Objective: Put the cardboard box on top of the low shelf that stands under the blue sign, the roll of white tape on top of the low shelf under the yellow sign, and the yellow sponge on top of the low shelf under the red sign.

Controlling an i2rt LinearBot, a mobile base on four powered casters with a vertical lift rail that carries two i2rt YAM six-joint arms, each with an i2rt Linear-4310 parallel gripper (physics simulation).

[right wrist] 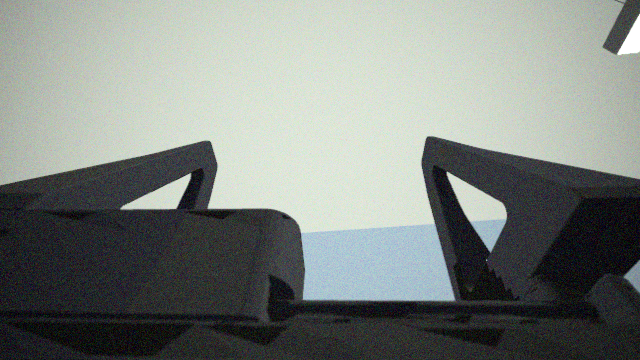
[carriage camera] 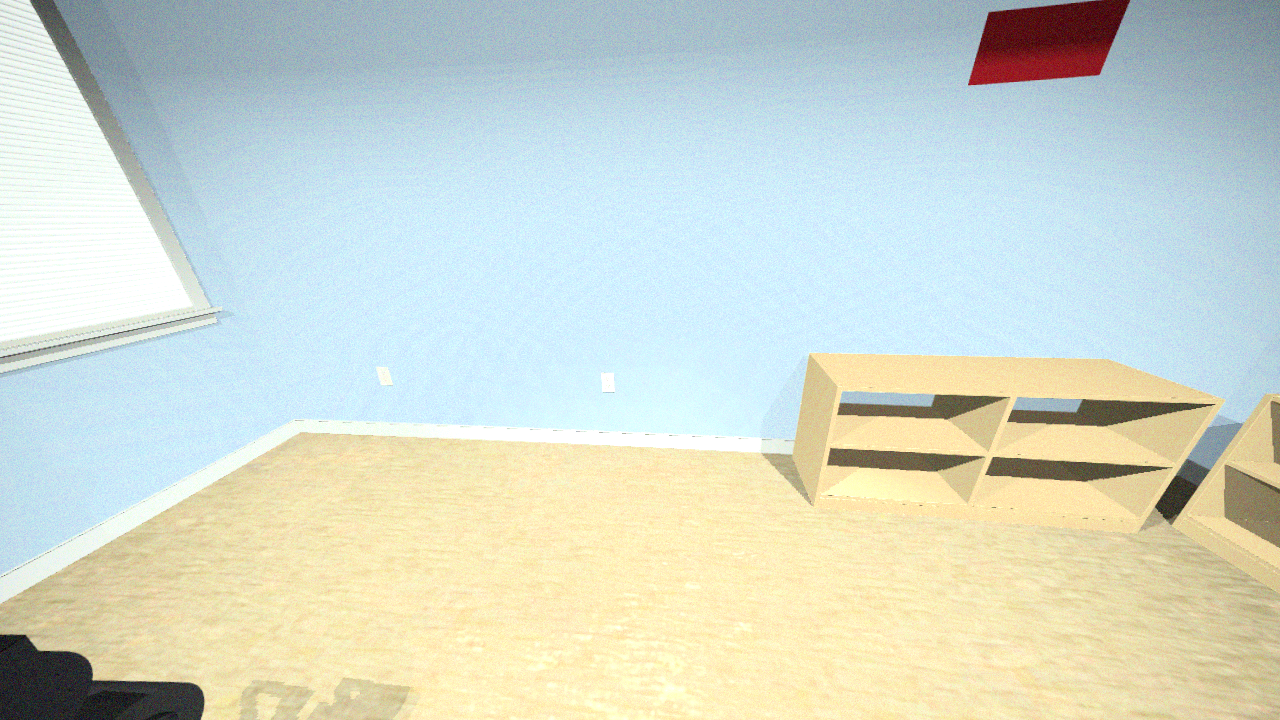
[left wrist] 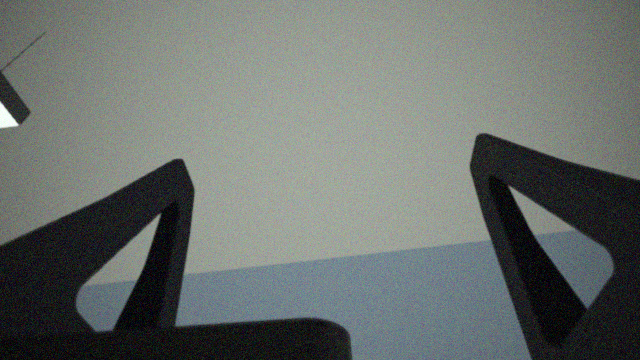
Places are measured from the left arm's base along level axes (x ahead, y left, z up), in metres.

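Pixels of known places: left gripper, fingertip midpoint: (left wrist: 329, 162); right gripper, fingertip midpoint: (right wrist: 317, 151).
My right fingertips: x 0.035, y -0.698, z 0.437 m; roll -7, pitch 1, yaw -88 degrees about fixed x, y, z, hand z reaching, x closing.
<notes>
Behind a point stands the place of what it marks.
The red sign (carriage camera: 1049, 42) {y -1.681, x 1.618, z 0.897 m} hangs on the wall at the top right of the carriage view. The low wooden shelf (carriage camera: 1002, 374) {y -1.723, x 1.366, z -0.246 m} stands under it against the wall, with a bare top. The box, the tape, the sponge, the blue sign and the yellow sign do not show in these views. My left gripper (left wrist: 329, 162) {y -0.006, x 0.013, z 0.441 m} is open and empty, its fingers wide apart against the ceiling and wall. My right gripper (right wrist: 317, 151) {y -0.698, x 0.035, z 0.437 m} is also open and empty, facing the ceiling and wall.
Part of another low wooden shelf (carriage camera: 1239, 483) {y -2.512, x 1.199, z -0.614 m} shows at the right edge of the carriage view. A window (carriage camera: 80, 197) {y 1.934, x 1.446, z 0.470 m} with a blind is at the left. Part of my left arm (carriage camera: 89, 685) {y -0.033, x 0.024, z 0.173 m} shows at the bottom left. A ceiling lamp (left wrist: 9, 116) (right wrist: 631, 37) shows at the edge of each wrist view.
</notes>
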